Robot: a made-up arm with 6 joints. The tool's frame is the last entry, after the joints. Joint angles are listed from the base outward.
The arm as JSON. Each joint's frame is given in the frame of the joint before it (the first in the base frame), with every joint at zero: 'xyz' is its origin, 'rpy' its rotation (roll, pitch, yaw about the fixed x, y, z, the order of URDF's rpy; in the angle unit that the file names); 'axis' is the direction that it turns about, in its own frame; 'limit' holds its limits. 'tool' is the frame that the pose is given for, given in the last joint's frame.
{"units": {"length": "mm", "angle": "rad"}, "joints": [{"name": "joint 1", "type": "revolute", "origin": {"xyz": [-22.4, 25.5, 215.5], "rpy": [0.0, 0.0, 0.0]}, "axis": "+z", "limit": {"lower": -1.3, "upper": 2.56}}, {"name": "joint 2", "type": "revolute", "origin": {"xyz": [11.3, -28.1, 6.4], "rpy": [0.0, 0.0, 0.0]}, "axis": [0.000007, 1.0, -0.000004], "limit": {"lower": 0.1, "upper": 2.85}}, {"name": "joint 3", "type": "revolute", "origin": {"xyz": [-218.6, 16.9, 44.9], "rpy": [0.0, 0.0, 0.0]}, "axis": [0.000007, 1.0, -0.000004], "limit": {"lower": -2.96, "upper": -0.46}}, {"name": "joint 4", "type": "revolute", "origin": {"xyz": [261.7, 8.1, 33.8], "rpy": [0.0, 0.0, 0.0]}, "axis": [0.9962, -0.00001, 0.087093], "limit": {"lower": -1.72, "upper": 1.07}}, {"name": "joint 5", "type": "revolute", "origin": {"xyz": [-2.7, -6.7, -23.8], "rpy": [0.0, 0.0, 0.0]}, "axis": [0.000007, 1.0, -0.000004], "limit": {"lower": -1.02, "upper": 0.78}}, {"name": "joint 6", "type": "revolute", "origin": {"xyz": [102.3, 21.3, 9.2], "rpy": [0.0, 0.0, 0.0]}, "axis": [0.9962, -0.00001, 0.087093], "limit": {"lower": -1.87, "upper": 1.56}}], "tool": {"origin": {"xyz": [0.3, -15.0, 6.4], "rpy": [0.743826, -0.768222, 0.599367]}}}
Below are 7 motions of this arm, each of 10 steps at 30 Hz.
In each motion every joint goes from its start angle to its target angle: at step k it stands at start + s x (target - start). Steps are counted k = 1, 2, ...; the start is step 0. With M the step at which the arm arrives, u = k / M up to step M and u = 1 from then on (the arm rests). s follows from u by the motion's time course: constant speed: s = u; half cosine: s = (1 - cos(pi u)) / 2; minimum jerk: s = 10 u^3 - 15 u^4 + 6 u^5.
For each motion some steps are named. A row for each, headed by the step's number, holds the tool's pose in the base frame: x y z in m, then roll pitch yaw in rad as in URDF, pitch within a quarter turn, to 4 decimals.
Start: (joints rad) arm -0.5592 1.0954 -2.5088 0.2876 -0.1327 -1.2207
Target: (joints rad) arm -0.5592 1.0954 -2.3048 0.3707 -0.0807 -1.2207
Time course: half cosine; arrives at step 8
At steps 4, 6, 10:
4: -0.0225 0.0376 0.7950 -1.4714 -0.7504 1.0622
6: 0.0007 0.0235 0.7911 -1.3490 -0.7526 1.0086
10: 0.0103 0.0178 0.7889 -1.2983 -0.7526 0.9865

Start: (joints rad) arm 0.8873 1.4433 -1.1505 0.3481 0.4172 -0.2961
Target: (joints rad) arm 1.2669 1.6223 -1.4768 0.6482 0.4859 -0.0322
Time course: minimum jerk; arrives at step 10
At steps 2, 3, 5, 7, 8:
2: 0.1920 0.3315 0.3341 1.2305 -0.2201 1.4014
3: 0.1813 0.3452 0.3387 1.2780 -0.2491 1.4117
5: 0.1415 0.3861 0.3536 1.4406 -0.3309 1.4407
7: 0.0937 0.4211 0.3686 1.6181 -0.3939 1.4643
8: 0.0773 0.4305 0.3733 1.6761 -0.4095 1.4711

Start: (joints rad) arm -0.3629 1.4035 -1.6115 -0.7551 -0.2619 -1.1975
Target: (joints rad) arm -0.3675 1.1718 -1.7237 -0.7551 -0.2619 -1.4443
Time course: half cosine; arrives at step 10
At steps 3, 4, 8, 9, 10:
3: 0.2980 -0.0733 0.5851 -1.1455 0.2355 0.2142
4: 0.2849 -0.0682 0.6000 -1.1996 0.2049 0.1831
8: 0.2263 -0.0451 0.6535 -1.3946 0.0624 0.0661
9: 0.2182 -0.0419 0.6596 -1.4168 0.0423 0.0521
10: 0.2153 -0.0408 0.6616 -1.4243 0.0352 0.0473

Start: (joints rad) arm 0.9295 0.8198 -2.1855 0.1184 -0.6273 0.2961
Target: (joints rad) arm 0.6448 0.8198 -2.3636 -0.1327 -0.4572 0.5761
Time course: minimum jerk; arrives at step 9
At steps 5, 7, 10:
5: -0.1215 -0.0735 0.7616 -1.6124 -0.1979 -2.4940
7: -0.1419 -0.0713 0.7627 -1.5732 -0.1938 -2.5951
10: -0.1468 -0.0704 0.7628 -1.5652 -0.1934 -2.6188

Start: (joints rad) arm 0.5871 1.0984 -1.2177 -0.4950 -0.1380 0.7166
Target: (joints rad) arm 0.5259 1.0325 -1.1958 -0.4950 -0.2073 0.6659
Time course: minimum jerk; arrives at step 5
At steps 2, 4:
2: 0.2357 0.1790 0.5160 0.7156 -1.0934 1.3119
4: 0.2292 0.1644 0.5270 0.5530 -1.1152 1.4269

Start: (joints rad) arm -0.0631 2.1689 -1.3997 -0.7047 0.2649 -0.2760
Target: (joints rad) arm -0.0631 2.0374 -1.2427 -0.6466 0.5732 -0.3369
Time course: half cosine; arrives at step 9
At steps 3, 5, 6, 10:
3: 0.4015 -0.0335 0.1324 0.7266 0.6803 0.8193
5: 0.3840 -0.0378 0.1322 0.7920 0.7691 0.8167
6: 0.3751 -0.0397 0.1323 0.8274 0.8120 0.8205
10: 0.3610 -0.0422 0.1327 0.8880 0.8771 0.8338

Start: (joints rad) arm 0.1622 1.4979 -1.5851 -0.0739 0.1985 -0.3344
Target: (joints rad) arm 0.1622 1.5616 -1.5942 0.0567 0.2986 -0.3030
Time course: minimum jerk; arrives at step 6
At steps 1, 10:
1: 0.3745 0.0875 0.4831 0.4533 -0.4245 0.9022
10: 0.3884 0.0943 0.4517 0.6880 -0.4100 0.8214

